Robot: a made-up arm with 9 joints. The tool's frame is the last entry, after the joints. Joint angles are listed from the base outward. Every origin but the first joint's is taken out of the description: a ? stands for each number. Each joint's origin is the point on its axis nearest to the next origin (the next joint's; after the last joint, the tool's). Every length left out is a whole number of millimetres.
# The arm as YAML. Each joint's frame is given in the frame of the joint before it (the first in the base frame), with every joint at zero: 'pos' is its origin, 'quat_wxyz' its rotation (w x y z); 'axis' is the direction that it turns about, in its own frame. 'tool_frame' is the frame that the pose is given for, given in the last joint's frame.
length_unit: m
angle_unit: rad
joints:
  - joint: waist
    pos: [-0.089, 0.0, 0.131]
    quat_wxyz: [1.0, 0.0, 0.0, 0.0]
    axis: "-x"
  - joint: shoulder
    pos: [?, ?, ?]
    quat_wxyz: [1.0, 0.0, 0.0, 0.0]
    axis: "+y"
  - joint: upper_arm
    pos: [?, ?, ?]
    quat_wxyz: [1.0, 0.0, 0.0, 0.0]
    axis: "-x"
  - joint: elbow
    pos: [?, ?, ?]
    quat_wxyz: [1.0, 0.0, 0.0, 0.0]
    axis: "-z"
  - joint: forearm
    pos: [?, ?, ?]
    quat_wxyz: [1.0, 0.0, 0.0, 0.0]
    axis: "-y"
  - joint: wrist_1
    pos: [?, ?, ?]
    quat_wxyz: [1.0, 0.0, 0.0, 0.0]
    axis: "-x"
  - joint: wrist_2
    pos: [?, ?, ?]
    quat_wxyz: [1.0, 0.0, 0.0, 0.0]
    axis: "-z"
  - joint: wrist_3
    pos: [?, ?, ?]
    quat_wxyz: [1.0, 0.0, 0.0, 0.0]
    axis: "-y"
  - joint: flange
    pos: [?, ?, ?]
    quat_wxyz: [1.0, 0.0, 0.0, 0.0]
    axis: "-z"
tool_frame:
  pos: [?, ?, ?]
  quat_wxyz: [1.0, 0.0, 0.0, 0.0]
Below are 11 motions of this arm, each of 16 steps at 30 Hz.
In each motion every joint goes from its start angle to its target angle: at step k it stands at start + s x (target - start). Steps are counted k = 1, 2, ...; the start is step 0. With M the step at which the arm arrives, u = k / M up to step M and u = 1 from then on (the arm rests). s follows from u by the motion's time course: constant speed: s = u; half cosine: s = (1 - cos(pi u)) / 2; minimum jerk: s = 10 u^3 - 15 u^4 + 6 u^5.
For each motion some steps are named. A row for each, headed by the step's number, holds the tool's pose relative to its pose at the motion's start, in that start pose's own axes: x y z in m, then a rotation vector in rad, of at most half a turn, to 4 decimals.
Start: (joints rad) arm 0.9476 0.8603 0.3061 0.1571 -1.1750 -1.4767 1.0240 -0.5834 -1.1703
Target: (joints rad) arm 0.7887 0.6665 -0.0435 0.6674 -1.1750 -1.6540 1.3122 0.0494 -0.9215
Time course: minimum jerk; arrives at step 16
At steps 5, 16:
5: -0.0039 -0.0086 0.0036 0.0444 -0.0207 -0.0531
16: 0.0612 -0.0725 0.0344 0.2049 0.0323 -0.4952

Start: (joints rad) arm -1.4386 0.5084 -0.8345 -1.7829 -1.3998 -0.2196 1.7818 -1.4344 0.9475
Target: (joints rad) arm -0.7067 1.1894 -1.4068 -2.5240 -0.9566 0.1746 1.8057 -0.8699 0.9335
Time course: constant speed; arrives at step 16
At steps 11, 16:
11: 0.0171 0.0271 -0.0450 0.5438 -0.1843 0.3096
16: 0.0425 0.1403 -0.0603 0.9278 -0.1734 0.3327

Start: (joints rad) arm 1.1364 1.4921 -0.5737 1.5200 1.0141 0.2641 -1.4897 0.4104 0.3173
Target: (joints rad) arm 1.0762 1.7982 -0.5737 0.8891 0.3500 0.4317 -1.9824 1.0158 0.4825
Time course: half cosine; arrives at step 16
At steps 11, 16:
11: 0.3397 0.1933 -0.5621 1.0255 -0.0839 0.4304
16: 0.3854 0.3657 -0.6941 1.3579 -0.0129 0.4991

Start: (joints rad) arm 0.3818 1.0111 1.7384 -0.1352 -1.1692 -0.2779 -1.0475 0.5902 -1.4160
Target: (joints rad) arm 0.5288 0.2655 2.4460 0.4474 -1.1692 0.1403 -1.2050 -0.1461 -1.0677
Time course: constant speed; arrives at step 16
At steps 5, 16:
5: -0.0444 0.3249 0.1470 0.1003 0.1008 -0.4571
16: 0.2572 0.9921 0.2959 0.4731 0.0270 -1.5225

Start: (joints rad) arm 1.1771 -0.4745 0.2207 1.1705 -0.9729 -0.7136 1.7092 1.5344 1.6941
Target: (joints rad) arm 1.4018 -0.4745 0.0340 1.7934 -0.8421 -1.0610 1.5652 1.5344 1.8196
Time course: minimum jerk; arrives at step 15
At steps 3, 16:
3: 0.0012 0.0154 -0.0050 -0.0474 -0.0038 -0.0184
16: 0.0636 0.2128 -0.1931 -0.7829 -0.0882 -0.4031

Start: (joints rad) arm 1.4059 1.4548 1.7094 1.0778 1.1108 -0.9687 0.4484 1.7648 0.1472
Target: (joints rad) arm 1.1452 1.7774 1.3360 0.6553 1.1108 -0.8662 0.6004 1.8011 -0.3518
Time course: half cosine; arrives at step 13
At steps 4, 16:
4: -0.0580 0.0503 0.0386 -0.1090 0.0615 -0.0139
16: -0.1694 0.3335 0.1592 -0.3485 0.4047 -0.0868

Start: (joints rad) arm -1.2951 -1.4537 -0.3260 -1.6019 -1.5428 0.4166 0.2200 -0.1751 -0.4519
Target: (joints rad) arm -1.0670 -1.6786 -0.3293 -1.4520 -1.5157 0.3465 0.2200 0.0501 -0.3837
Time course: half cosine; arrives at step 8
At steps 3, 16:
3: -0.0026 0.0175 0.0055 -0.0432 -0.0473 -0.0638
16: -0.0084 0.0641 0.0109 -0.1534 -0.1783 -0.2082

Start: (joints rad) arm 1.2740 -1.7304 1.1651 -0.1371 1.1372 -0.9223 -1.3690 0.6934 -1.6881
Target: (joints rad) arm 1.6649 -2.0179 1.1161 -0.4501 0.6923 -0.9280 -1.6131 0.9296 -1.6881
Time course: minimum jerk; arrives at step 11
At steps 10, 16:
10: -0.1976 -0.1587 -0.2752 -0.4407 -0.2458 0.1835
16: -0.1984 -0.1602 -0.2771 -0.4434 -0.2478 0.1846

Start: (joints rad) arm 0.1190 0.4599 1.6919 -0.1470 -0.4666 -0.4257 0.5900 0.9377 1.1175
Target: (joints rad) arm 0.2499 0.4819 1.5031 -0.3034 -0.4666 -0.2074 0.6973 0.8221 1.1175
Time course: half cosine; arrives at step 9
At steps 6, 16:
6: -0.0695 -0.0355 0.0597 -0.0795 -0.0462 0.1746
16: -0.0917 -0.0501 0.0807 -0.0989 -0.0624 0.2286

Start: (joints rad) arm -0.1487 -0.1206 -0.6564 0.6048 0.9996 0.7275 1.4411 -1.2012 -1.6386
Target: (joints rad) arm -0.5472 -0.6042 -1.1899 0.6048 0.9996 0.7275 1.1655 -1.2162 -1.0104
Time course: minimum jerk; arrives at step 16
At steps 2, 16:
2: 0.0062 -0.0012 0.0114 0.0136 0.0002 -0.0183
16: 0.2107 -0.4164 0.6460 0.9148 0.2349 -0.9391

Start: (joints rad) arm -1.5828 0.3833 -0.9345 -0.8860 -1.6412 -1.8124 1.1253 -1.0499 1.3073
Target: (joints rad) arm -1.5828 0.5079 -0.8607 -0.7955 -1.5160 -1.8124 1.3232 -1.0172 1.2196
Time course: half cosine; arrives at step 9
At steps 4, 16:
4: -0.0228 -0.0140 0.0292 -0.0383 0.0906 0.0173
16: -0.0533 -0.0341 0.0758 -0.0869 0.2189 0.0374

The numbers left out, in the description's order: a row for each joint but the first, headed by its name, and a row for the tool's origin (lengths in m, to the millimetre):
shoulder: 0.0 -0.074 0.077
upper_arm: 0.218 0.0 0.308
elbow: 0.0 0.051 -0.132
forearm: 0.158 0.054 0.0
wrist_1: 0.43 0.0 -0.066
wrist_2: 0.0 0.053 0.196
wrist_3: -0.064 -0.163 0.0
flange: -0.251 0.0 0.072
tool: -0.047 0.053 0.0

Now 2 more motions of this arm.
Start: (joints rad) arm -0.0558 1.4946 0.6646 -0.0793 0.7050 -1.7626 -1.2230 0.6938 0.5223
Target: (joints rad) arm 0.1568 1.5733 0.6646 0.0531 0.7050 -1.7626 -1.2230 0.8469 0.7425
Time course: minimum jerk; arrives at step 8
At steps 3, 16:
3: 0.0000 0.0268 0.0520 -0.0598 -0.0610 -0.0446
16: -0.0038 0.1136 0.1799 -0.1981 -0.2327 -0.1447

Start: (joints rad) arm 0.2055 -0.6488 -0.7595 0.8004 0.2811 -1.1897 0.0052 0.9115 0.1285
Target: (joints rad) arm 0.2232 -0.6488 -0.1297 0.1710 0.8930 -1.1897 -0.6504 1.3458 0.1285
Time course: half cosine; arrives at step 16
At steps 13, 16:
13: -0.1231 0.2099 -0.2720 1.4125 0.3535 0.7367
16: -0.1636 0.2333 -0.2749 1.5429 0.4246 0.7366

